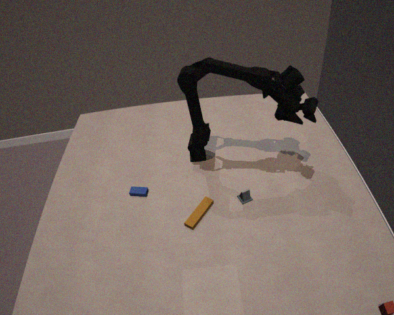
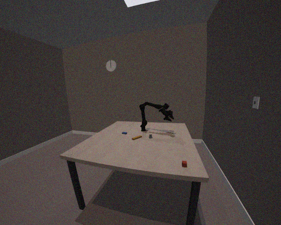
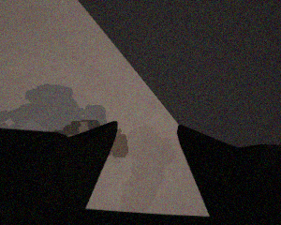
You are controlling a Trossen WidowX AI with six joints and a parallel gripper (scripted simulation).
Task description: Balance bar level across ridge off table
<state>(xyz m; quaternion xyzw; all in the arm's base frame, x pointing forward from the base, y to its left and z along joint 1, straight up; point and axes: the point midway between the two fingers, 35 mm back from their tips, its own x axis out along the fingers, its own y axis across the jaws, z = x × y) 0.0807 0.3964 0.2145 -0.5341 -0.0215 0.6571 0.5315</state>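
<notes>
My gripper tip is now 210 mm short of the yellow bar, 440 mm to the left of it and 180 mm above it. From my gripper tip the other things lie so: blue oblong block: 90 mm ahead, 660 mm to the right, 180 mm below; then small red cube: 650 mm ahead, 80 mm to the left, 170 mm below.
</notes>
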